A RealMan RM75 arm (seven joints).
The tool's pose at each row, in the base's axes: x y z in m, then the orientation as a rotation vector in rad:
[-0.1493, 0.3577, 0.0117, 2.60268, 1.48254, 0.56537]
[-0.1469, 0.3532, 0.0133, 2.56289, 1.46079, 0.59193]
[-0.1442, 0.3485, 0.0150, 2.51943, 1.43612, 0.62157]
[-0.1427, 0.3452, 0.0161, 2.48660, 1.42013, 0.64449]
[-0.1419, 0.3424, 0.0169, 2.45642, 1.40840, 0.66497]
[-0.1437, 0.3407, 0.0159, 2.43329, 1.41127, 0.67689]
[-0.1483, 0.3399, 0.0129, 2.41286, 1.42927, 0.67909]
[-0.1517, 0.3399, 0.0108, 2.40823, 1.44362, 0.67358]
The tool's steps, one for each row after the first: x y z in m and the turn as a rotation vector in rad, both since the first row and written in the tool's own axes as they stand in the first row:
[-0.0023, 0.0047, -0.0011, -0.04509, 0.00066, -0.00678]
[-0.0045, 0.0098, -0.0021, -0.09485, 0.00233, -0.01361]
[-0.0064, 0.0130, -0.0029, -0.13105, 0.00515, -0.01994]
[-0.0081, 0.0154, -0.0037, -0.16260, 0.00848, -0.02725]
[-0.0107, 0.0145, -0.0036, -0.17985, 0.01162, -0.03903]
[-0.0143, 0.0104, -0.0025, -0.18549, 0.01264, -0.05779]
[-0.0164, 0.0071, -0.0018, -0.18030, 0.01134, -0.06756]

